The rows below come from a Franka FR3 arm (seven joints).
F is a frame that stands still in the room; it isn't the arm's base.
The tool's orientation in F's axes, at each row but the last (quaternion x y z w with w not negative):
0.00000, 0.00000, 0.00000, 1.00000
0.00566, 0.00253, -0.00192, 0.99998
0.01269, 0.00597, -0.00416, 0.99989
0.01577, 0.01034, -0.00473, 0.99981
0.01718, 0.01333, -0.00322, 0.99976
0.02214, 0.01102, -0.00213, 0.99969
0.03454, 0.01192, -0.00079, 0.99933
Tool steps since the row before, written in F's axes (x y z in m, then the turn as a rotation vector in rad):
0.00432, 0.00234, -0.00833, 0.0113, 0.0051, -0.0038
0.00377, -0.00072, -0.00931, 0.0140, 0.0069, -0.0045
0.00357, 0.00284, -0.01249, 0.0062, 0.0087, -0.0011
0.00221, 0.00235, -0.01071, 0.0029, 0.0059, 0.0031
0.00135, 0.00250, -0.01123, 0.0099, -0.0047, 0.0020
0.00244, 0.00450, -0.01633, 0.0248, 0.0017, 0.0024
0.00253, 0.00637, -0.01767, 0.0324, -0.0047, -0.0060
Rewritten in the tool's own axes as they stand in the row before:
0.00432, 0.00234, -0.00833, 0.0113, 0.0051, -0.0038
0.00382, -0.00081, -0.00928, 0.0140, 0.0069, -0.0045
0.00370, 0.00255, -0.01252, 0.0061, 0.0087, -0.0012
0.00241, 0.00203, -0.01073, 0.0028, 0.0060, 0.0030
0.00164, 0.00212, -0.01127, 0.0099, -0.0046, 0.0024
0.00278, 0.00379, -0.01646, 0.0247, 0.0019, 0.0029
0.00295, 0.00514, -0.01800, 0.0325, -0.0050, -0.0049

